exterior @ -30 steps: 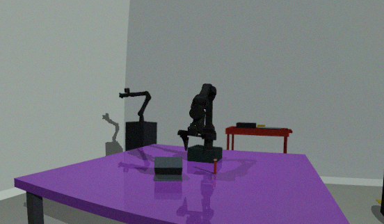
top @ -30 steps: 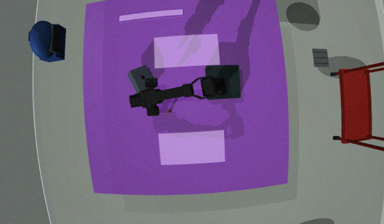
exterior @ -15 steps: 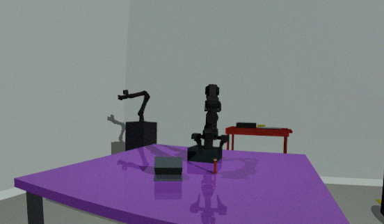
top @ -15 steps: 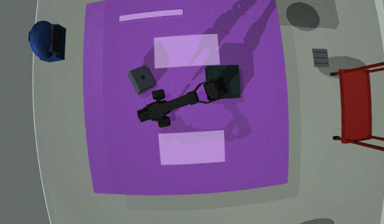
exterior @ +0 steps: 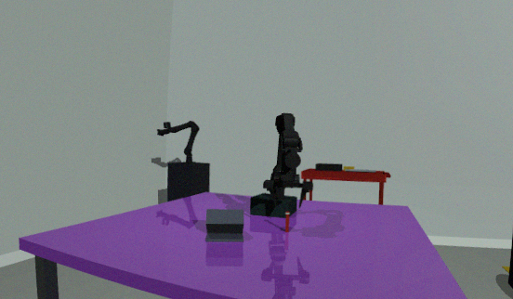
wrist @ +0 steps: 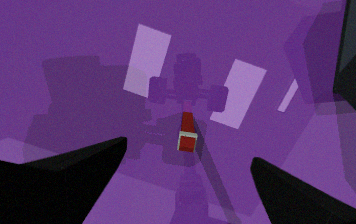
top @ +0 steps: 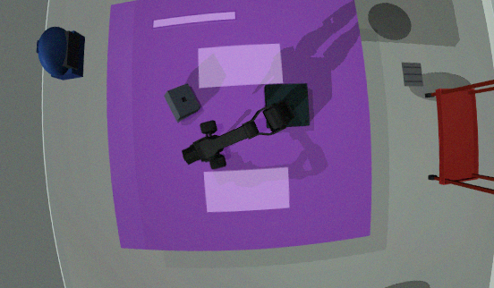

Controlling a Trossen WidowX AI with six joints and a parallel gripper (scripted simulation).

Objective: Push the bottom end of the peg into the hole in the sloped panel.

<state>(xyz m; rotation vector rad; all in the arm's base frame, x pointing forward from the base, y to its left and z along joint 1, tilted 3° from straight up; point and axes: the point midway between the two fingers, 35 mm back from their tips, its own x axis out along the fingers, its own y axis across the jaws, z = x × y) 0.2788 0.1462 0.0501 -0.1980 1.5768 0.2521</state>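
Now: the red peg 4 cm below my gripper tip. Also, from my gripper tip: sloped panel 18 cm to the right, 16 cm ahead, 5 cm below.
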